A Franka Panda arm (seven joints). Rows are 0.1 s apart.
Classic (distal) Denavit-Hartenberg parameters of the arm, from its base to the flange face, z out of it. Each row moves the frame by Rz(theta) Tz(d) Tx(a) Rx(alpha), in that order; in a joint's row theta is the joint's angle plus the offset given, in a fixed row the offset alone. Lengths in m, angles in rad.
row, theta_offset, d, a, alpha
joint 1, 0, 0.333, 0, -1.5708
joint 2, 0, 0, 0, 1.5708
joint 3, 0, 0.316, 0.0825, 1.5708
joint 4, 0, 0, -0.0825, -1.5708
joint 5, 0, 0.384, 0, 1.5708
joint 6, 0, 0, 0.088, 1.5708
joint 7, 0, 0.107, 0, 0
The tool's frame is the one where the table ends.
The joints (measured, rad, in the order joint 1, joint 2, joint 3, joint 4, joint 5, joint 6, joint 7), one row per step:
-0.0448, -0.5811, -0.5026, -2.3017, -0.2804, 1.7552, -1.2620
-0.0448, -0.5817, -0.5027, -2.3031, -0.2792, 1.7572, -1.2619
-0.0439, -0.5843, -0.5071, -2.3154, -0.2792, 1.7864, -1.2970
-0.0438, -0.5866, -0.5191, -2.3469, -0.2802, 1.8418, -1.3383
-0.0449, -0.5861, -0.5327, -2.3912, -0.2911, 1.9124, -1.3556
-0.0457, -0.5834, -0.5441, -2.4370, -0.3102, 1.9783, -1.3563
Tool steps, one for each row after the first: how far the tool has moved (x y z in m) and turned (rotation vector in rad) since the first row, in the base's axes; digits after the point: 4 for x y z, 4 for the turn. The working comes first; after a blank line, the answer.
Tool pose at each row, in the base's axes (x y z in m, rotation vector in rad; the steps are taken from these numbers as rounded here):
0.3128, -0.2504, 0.5295, -2.8589, -1.2833, 0.0257
0.3129, -0.2502, 0.5292, -2.8588, -1.2832, 0.0226
0.3141, -0.2508, 0.5263, 2.8395, 1.3359, 0.0016
0.3152, -0.2523, 0.5158, 2.7994, 1.3861, 0.0359
0.3162, -0.2534, 0.4998, 2.7677, 1.4044, 0.0595
0.3169, -0.2528, 0.4824, 2.7440, 1.4087, 0.0656

0.0001, 0.0002, -0.0003, 0.0010, -0.0017, 0.0000
0.0013, -0.0004, -0.0032, -0.0029, -0.0205, 0.0357
0.0024, -0.0019, -0.0137, -0.0064, -0.0463, 0.0757
0.0034, -0.0030, -0.0297, -0.0179, -0.0685, 0.0954
0.0041, -0.0024, -0.0471, -0.0335, -0.0801, 0.1050

